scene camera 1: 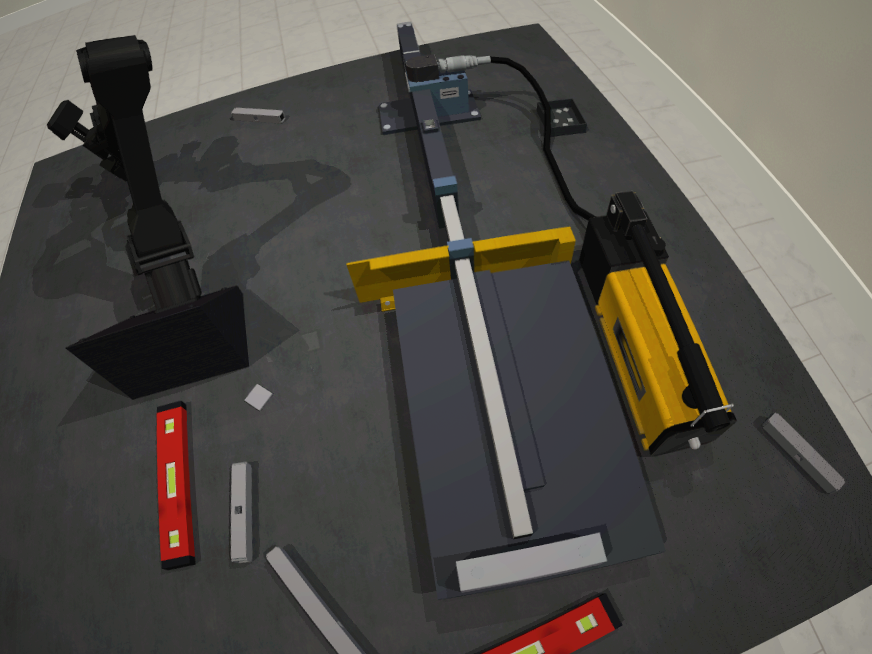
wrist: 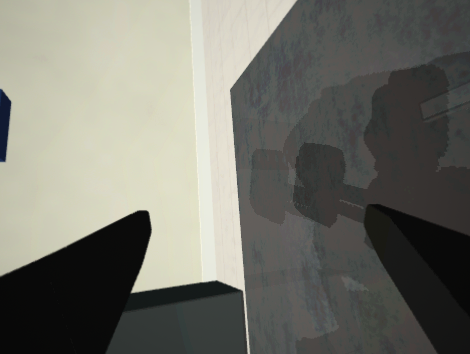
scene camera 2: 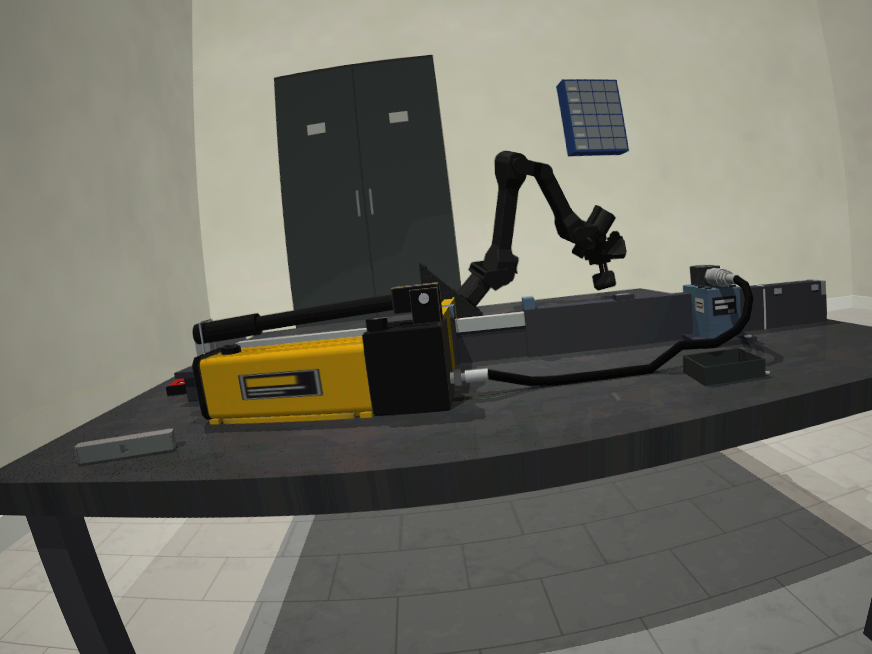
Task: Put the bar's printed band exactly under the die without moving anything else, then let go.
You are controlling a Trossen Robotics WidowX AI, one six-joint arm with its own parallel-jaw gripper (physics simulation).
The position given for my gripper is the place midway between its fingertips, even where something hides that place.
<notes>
My gripper (scene camera 1: 82, 150) is open and holds nothing. I also see a long grey bar (scene camera 1: 517, 509) and a yellow and black pump unit (scene camera 2: 401, 367).
The long grey bar shows as well in scene camera 2 (scene camera 2: 515, 319). My gripper shows as well in the wrist view (wrist: 256, 217) and in scene camera 2 (scene camera 2: 607, 265). The yellow and black pump unit also shows in scene camera 1 (scene camera 1: 676, 400). The wrist view misses the long grey bar: it is out of frame.
</notes>
